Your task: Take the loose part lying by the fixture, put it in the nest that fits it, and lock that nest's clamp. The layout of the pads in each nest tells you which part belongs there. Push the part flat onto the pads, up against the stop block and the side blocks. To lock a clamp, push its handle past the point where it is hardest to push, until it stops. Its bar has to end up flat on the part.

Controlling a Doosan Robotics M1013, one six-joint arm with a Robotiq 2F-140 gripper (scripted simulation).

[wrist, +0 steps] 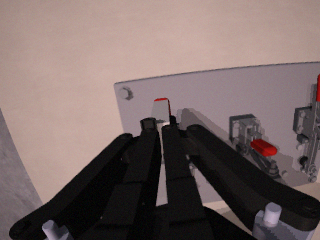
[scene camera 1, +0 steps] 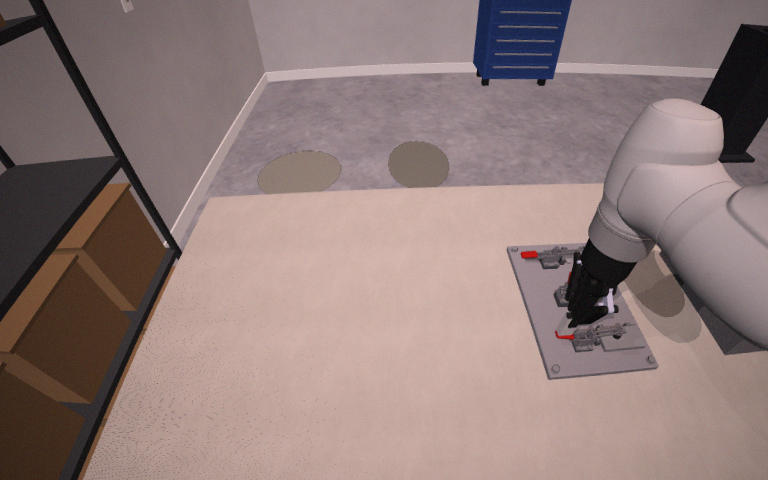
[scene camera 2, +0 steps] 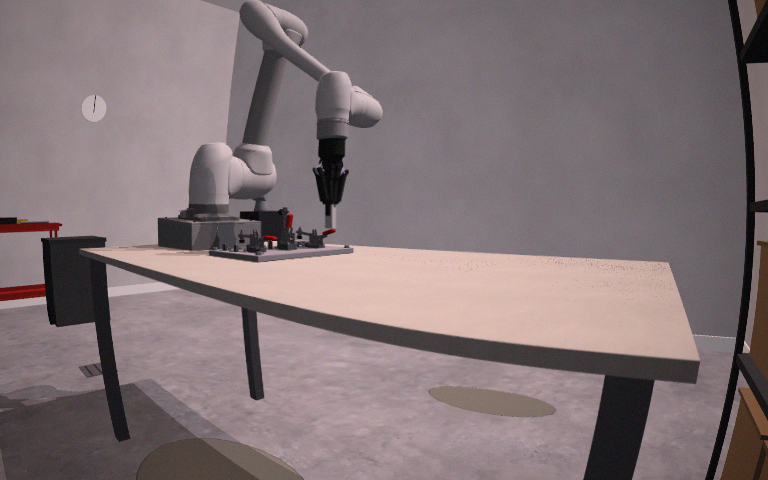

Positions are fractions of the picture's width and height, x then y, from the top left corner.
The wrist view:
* my gripper: 0.51,0.47
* grey fixture plate: 0.85,0.39
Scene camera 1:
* my gripper: 0.73,0.69
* grey fixture plate: 0.70,0.59
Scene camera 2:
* my gripper: 0.43,0.48
